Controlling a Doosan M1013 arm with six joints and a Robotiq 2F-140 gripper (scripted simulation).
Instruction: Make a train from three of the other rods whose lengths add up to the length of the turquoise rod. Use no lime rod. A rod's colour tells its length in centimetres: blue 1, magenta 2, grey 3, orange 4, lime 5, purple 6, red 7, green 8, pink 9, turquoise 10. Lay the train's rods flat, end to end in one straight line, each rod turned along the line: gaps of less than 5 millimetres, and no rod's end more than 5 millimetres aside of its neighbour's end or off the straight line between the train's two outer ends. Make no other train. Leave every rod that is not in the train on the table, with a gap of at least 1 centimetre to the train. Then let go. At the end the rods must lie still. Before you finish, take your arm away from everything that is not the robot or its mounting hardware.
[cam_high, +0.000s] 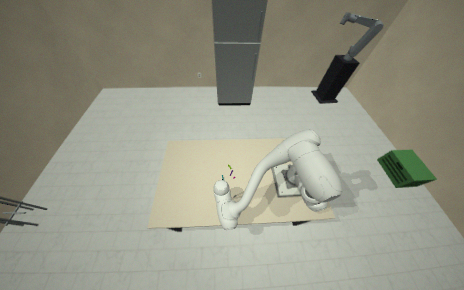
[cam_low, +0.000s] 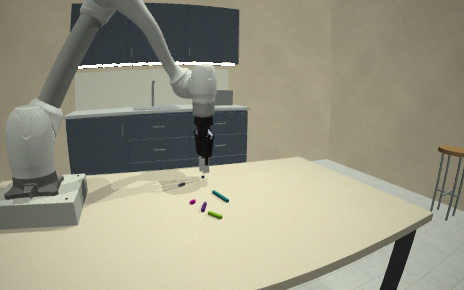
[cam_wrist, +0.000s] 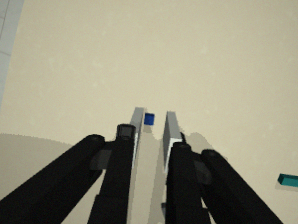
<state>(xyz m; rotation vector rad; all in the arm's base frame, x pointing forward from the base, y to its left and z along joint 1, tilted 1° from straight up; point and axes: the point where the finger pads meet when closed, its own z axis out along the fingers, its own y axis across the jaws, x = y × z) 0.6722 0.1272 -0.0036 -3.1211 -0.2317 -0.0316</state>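
Right now my hand is 6 cm above the small blue rod. The rest, counted from my hand: turquoise rod: 3 cm behind, 22 cm to the right, 6 cm below; then grey rod: 12 cm behind, 5 cm to the right, 6 cm below; then magenta rod: 13 cm behind, 23 cm to the right, 6 cm below.
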